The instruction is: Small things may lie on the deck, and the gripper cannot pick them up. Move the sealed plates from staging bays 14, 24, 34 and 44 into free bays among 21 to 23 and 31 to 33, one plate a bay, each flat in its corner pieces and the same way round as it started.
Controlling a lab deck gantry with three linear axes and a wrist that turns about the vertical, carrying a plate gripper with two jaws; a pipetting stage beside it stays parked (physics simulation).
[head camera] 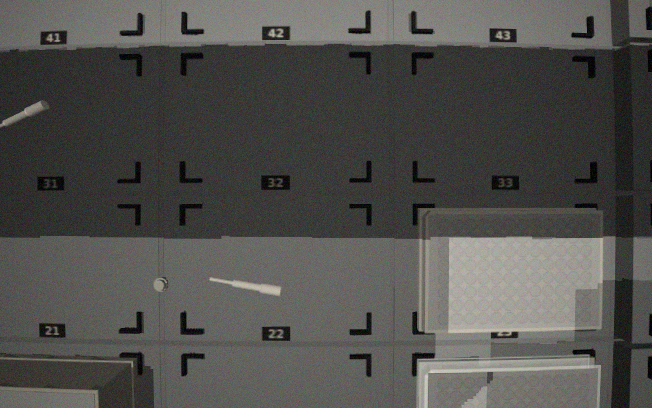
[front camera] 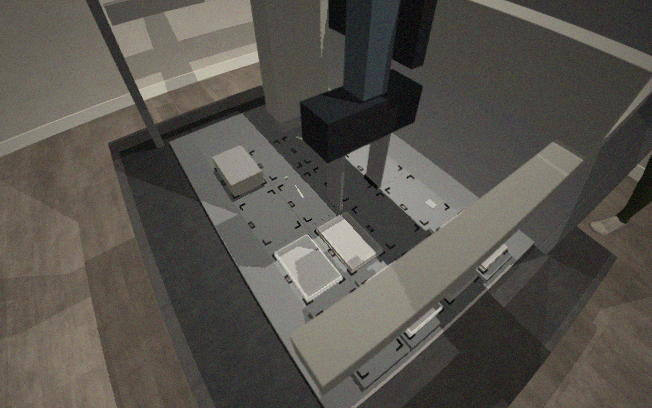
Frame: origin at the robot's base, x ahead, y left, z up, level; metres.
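Where they show: gripper, between the fingertips: (front camera: 354, 192); robot's base, origin of its link: (front camera: 215, 168).
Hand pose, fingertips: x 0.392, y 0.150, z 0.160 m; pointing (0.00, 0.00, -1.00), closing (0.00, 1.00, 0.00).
Each offset is from my fingertips to the top centre of the thing. "spot": to the spot under its first point.
My gripper (front camera: 358, 196) is open; its two jaws hang below the black block above the dark strip behind bay 23, with no plate between them. It does not show in the head view. One sealed plate @(dx +0.000, dy +0.000, dz -0.146 m) (front camera: 347, 242) (head camera: 520, 282) lies in bay 23 and looks flat. Under the front beam, a plate edge @(spot: dx +0.223, dy -0.006, dz -0.131 m) (front camera: 424, 320) shows near bay 24 and another plate @(dx +0.164, dy +0.214, dz -0.131 m) (front camera: 494, 258) near bay 44. The visible part of bay 14 shows no plate; bay 34 is dark and hard to read. No plate shows in bays 22, 32 or 33, or in the visible parts of 21 and 31.
Another plate @(dx +0.000, dy -0.107, dz -0.146 m) (front camera: 307, 267) (head camera: 540, 390) lies in bay 13. A pale block @(dx -0.328, dy -0.107, dz -0.118 m) (front camera: 237, 167) (head camera: 45, 397) stands in bay 11. Pipette tips lie in bay 22 @(spot: dx -0.177, dy -0.011, dz -0.154 m) (head camera: 255, 286) and bay 31 @(spot: dx -0.341, dy +0.111, dz -0.153 m) (head camera: 27, 112). A small cap @(dx -0.246, dy -0.012, dz -0.156 m) (head camera: 160, 284) lies between bays 21 and 22. The beam (front camera: 430, 260) crosses the front.
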